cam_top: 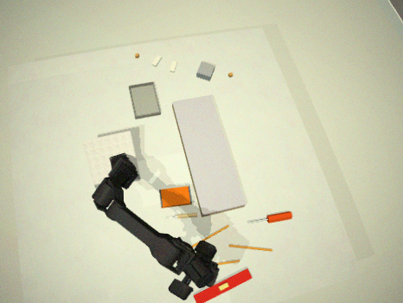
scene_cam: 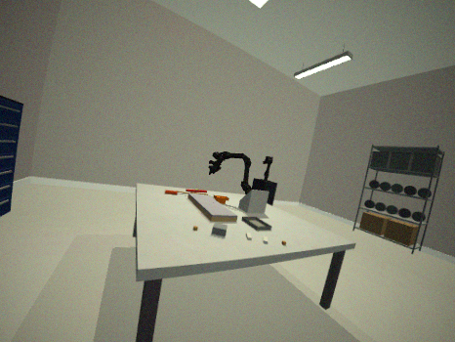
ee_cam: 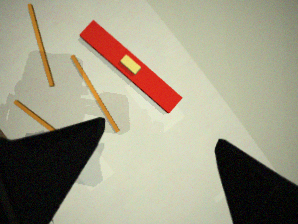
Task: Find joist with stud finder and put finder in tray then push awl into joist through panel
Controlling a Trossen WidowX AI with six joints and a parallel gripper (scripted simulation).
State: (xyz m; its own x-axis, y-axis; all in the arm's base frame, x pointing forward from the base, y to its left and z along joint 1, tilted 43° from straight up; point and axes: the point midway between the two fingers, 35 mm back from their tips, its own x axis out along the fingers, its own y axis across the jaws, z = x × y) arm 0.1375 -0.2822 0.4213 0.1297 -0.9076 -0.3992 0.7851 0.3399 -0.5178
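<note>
Now: the orange stud finder 33 cm to the left of my gripper tip, 19 cm below it and 2 cm ahead of it. Round my gripper tip: awl (26 cm to the left, 20 cm below, 3 cm ahead); then red level (19 cm below, 10 cm ahead, 5 cm to the right); then small light (34 cm to the left, 21 cm below).
</note>
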